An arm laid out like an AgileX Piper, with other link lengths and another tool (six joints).
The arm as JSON. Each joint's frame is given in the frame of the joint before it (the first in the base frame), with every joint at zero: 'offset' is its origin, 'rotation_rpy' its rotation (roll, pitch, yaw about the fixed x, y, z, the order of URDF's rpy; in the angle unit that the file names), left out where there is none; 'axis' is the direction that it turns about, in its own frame. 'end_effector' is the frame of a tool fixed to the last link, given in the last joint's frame.
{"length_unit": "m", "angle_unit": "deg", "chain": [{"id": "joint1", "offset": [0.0, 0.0, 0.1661], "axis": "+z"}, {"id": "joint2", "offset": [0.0, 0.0, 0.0], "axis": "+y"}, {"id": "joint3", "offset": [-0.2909, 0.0, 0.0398], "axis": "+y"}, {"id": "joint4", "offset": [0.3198, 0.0, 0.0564], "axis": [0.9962, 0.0, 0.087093]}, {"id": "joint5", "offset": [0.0, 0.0, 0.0], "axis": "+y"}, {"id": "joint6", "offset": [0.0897, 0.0, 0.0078], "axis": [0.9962, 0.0, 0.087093]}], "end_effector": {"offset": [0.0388, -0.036, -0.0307], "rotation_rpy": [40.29, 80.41, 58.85]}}
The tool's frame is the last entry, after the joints.
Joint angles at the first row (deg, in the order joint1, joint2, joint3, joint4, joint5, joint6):
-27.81, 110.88, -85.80, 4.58, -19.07, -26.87
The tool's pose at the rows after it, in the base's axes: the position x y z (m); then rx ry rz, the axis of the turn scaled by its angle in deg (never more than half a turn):
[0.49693 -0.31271 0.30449 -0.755 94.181 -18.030]
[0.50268 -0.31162 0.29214 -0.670 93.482 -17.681]
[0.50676 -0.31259 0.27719 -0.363 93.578 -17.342]
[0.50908 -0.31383 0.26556 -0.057 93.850 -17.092]
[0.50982 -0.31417 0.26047 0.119 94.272 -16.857]
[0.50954 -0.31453 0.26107 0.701 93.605 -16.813]
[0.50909 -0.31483 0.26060 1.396 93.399 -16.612]
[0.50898 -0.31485 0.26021 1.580 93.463 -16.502]
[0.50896 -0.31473 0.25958 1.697 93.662 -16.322]
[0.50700 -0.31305 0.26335 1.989 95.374 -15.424]
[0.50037 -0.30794 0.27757 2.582 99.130 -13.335]
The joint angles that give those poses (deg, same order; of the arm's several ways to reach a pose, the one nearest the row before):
-27.34, 112.95, -85.80, 4.58, -22.54, -25.19
-26.97, 114.58, -85.80, 4.58, -24.71, -24.62
-26.86, 116.32, -85.80, 4.58, -26.23, -24.22
-26.86, 117.61, -85.80, 4.58, -27.15, -23.95
-26.86, 118.09, -85.80, 4.58, -27.15, -23.84
-26.86, 118.09, -85.80, 5.16, -27.67, -23.75
-26.86, 118.09, -85.80, 5.84, -27.69, -23.75
-26.86, 118.09, -85.80, 5.98, -27.58, -23.73
-26.86, 118.09, -85.80, 5.98, -27.32, -23.63
-26.86, 117.14, -85.80, 5.98, -24.50, -23.63
-26.86, 114.29, -85.80, 5.98, -17.53, -23.62

